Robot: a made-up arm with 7 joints. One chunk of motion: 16 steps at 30 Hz.
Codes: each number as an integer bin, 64 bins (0 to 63) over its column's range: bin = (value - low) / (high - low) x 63, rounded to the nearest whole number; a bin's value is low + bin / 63 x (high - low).
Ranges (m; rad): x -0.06..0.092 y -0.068..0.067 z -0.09..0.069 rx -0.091..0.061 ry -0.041..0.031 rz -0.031..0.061
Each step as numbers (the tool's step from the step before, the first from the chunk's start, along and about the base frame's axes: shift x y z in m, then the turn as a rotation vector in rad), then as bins.
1 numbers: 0.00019 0.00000 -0.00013 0.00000 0.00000 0.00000
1 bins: 25 32 36 38 36 21
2 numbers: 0.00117 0.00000 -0.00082 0.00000 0.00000 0.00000
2 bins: 25 32 35 38 36 21
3 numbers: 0.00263 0.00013 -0.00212 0.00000 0.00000 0.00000
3 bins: 26 32 35 38 36 21
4 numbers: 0.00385 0.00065 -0.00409 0.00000 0.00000 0.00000
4 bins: 26 32 34 38 36 21
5 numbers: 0.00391 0.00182 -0.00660 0.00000 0.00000 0.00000
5 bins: 26 33 33 38 36 21
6 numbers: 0.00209 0.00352 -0.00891 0.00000 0.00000 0.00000
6 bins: 26 33 32 38 36 21
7 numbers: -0.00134 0.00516 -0.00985 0.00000 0.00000 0.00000
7 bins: 24 34 32 38 36 21
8 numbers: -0.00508 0.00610 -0.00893 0.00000 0.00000 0.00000
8 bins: 23 35 32 38 36 21
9 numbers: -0.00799 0.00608 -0.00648 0.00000 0.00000 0.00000
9 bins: 22 35 33 38 36 21
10 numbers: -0.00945 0.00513 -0.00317 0.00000 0.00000 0.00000
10 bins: 21 34 34 38 36 21
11 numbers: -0.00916 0.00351 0.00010 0.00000 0.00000 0.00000
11 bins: 21 33 36 38 36 21
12 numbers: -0.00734 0.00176 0.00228 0.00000 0.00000 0.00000
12 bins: 22 33 37 38 36 21
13 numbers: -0.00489 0.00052 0.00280 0.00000 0.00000 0.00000
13 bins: 23 32 37 38 36 21
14 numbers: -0.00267 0.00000 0.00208 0.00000 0.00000 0.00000
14 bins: 24 32 36 38 36 21
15 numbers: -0.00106 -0.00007 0.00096 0.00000 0.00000 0.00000
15 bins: 24 32 36 38 36 21
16 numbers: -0.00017 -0.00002 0.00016 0.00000 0.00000 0.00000
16 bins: 25 32 36 38 36 21
